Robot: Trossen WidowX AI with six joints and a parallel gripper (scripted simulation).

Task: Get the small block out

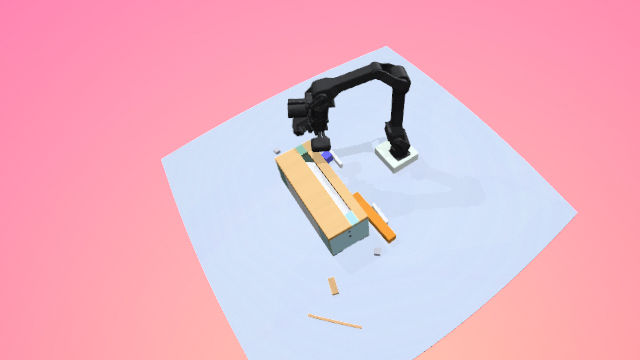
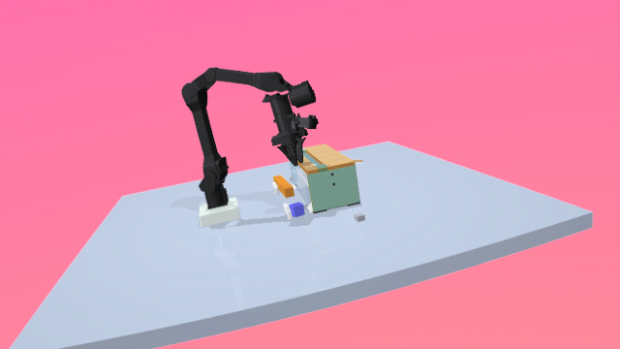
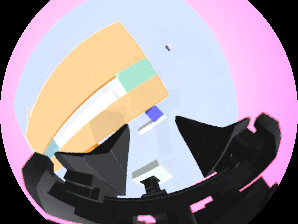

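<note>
Right now my gripper tip is 30 mm past the blue block, 20 mm to the left of it and 130 mm above it. Also, from my gripper tip: box: 50 mm ahead, 150 mm to the left, 80 mm below; then thin stick: 270 mm ahead, 550 mm to the left, 140 mm below; then orange bar: 30 mm behind, 300 mm to the left, 130 mm below.
</note>
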